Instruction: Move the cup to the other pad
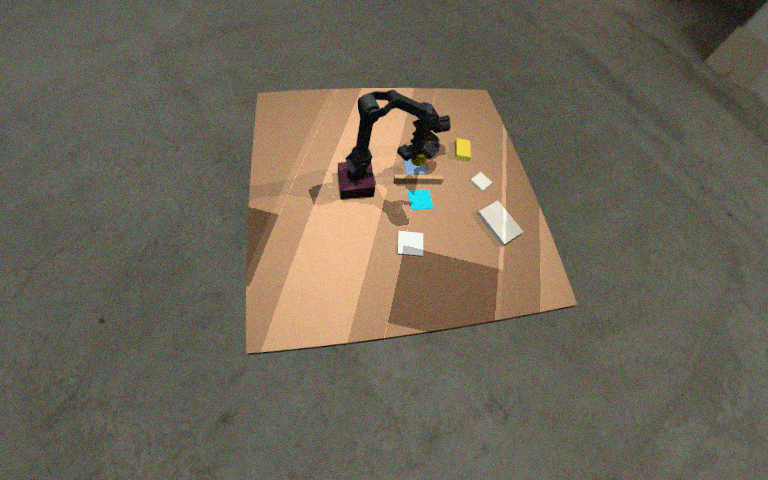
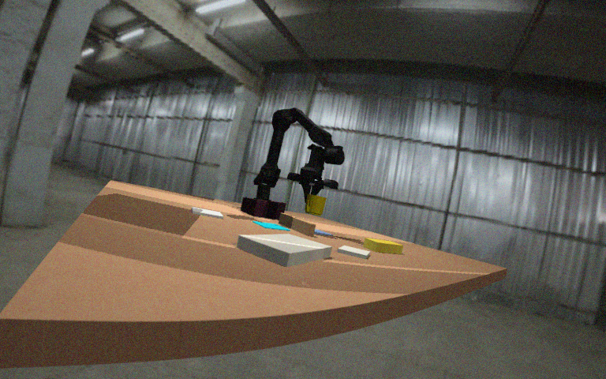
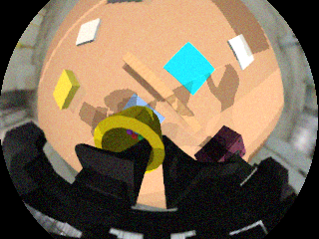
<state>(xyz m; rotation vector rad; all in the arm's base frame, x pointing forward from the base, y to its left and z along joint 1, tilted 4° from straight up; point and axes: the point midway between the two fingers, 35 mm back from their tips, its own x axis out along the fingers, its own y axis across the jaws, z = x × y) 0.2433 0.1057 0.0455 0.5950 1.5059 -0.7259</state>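
Right now my gripper tip is 14 cm to the left of the cyan pad, 11 cm above it and 5 cm short of it. Round my gripper tip: light blue pad (11 cm below, 5 cm to the left, 2 cm ahead); then yellow cup (2 cm to the left, 2 cm ahead); then brown bar (9 cm below, 5 cm to the right, 3 cm ahead).
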